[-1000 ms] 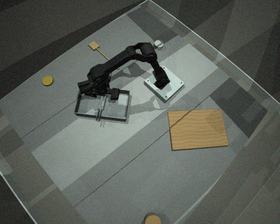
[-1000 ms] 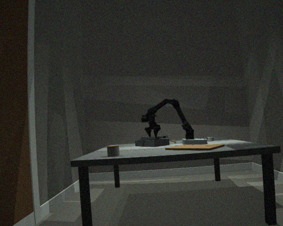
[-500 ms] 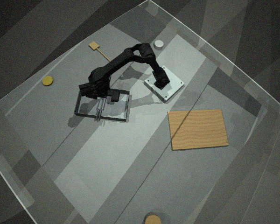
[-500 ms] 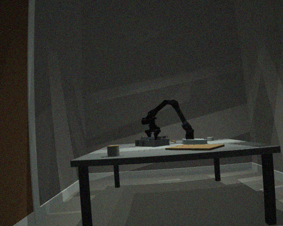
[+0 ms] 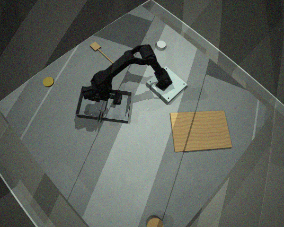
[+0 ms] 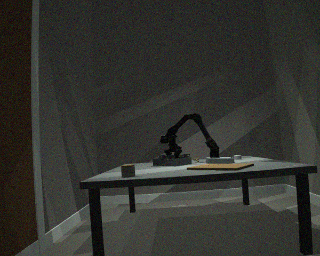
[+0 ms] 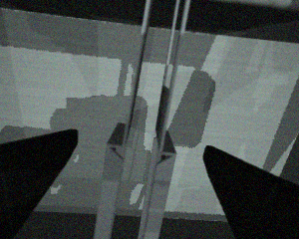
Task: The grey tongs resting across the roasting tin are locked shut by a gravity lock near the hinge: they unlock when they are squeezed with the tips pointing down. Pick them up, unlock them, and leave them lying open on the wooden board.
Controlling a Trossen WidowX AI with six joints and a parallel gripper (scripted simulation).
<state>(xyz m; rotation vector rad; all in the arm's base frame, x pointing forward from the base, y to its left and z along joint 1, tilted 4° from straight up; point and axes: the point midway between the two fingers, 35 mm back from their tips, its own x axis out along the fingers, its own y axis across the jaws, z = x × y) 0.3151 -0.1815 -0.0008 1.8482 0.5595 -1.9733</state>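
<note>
My gripper tip is 2 cm short of the roasting tin. Round my gripper tip: yellow lock piece 7 cm behind, 4 cm to the right, 4 cm above; white disc 58 cm behind, 3 cm to the right, 1 cm below; yellow disc 14 cm ahead, 40 cm to the right, 2 cm below.
</note>
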